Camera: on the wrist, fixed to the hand. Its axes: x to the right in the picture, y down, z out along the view.
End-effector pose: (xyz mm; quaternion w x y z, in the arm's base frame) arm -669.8 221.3 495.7 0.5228 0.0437 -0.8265 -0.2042
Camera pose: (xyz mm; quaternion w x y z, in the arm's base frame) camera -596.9 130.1 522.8 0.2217 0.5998 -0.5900 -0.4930
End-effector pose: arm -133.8 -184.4 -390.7 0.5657 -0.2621 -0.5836 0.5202
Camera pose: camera -25.6 -158.7 -346.1 0.7584 0.2290 -0.6101 0.0102
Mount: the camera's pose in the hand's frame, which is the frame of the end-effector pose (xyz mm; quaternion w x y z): 16.2 -62.6 -100.9 0.7304 0.0169 -0.0243 -0.6824
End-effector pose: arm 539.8 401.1 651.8 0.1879 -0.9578 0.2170 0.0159
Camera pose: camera 575.7 409.7 765.8 0.1695 -0.8441 -0.4994 -0.0970
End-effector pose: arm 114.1 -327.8 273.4 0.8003 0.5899 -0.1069 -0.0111
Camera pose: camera 155.3 -254.1 188.3 0.5644 0.5171 0.3048 -0.5667
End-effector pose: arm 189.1 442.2 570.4 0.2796 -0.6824 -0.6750 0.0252
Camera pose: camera 175.3 418.1 687.0 0.2165 -0.0325 -0.9650 -0.1444
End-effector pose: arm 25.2 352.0 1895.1 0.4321 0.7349 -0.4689 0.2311
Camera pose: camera 94.8 441.7 1933.4 0.4495 0.8696 0.1524 -0.1360
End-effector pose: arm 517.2 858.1 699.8 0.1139 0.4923 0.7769 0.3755
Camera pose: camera 411.6 809.7 729.2 0.3500 -0.1595 0.9070 0.1715
